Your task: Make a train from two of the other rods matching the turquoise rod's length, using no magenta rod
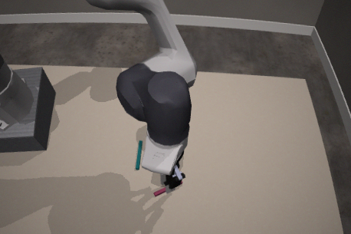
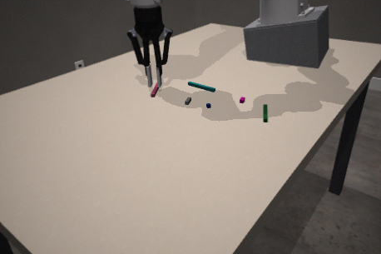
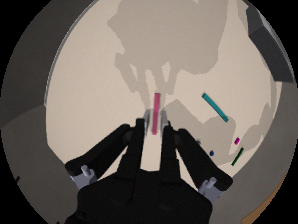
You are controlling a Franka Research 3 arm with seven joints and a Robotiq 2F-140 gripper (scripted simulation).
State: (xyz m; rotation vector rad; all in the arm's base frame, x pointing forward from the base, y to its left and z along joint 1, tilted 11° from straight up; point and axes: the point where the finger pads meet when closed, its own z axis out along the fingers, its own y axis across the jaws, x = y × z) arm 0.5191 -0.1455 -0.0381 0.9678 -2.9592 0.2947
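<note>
Right now the pink rod is 5 cm below my hand. The rest, counted from my hand: blue rod 20 cm to the left, 5 cm below, 2 cm behind; turquoise rod 10 cm to the left, 10 cm behind, 5 cm below; grey rod 14 cm to the left, 5 cm below.
</note>
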